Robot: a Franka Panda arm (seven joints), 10 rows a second.
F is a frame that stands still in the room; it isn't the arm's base.
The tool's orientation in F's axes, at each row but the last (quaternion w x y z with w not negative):
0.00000, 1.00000, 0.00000, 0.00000
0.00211, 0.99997, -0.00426, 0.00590
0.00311, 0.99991, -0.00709, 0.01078
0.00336, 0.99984, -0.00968, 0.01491
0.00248, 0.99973, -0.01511, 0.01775
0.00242, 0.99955, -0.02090, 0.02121
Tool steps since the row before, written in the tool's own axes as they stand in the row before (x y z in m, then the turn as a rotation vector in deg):
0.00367, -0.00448, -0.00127, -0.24, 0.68, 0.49
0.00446, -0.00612, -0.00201, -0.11, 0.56, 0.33
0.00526, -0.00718, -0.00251, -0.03, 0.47, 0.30
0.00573, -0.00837, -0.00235, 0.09, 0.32, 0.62
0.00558, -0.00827, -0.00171, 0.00, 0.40, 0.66
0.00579, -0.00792, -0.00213, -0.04, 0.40, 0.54
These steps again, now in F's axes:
0.00367, 0.00448, 0.00127, -0.24, -0.68, -0.49
0.00449, 0.00609, 0.00204, -0.11, -0.56, -0.33
0.00531, 0.00712, 0.00258, -0.03, -0.47, -0.30
0.00582, 0.00827, 0.00247, 0.10, -0.33, -0.61
0.00576, 0.00811, 0.00187, 0.01, -0.40, -0.66
0.00602, 0.00768, 0.00234, -0.03, -0.40, -0.54

